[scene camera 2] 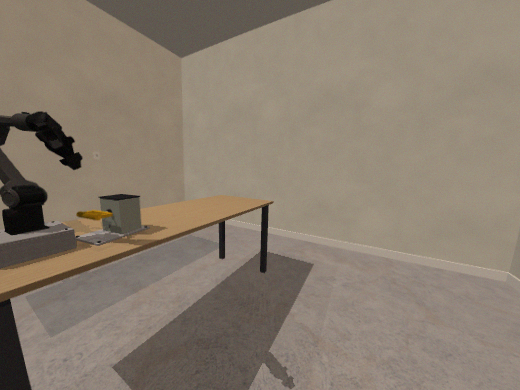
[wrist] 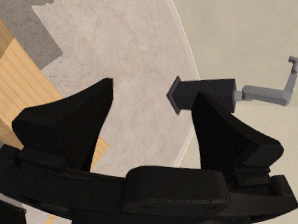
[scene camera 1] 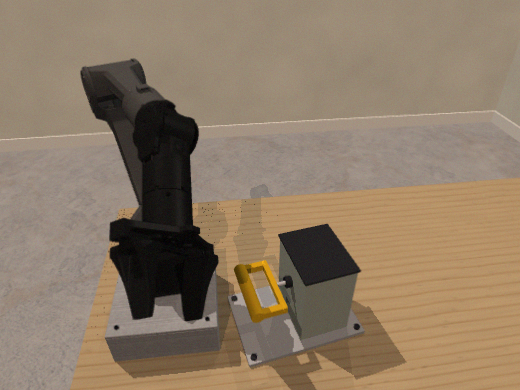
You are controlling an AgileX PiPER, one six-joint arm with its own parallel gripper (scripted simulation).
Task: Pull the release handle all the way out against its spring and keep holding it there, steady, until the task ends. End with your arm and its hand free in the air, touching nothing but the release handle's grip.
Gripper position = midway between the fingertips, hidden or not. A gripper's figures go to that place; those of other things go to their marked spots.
Labels:
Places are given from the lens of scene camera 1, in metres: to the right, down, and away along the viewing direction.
my gripper (scene camera 1: 169,319): -0.09, 0.13, 0.40
grey baseplate (scene camera 1: 273,338): 0.03, 0.28, 0.75

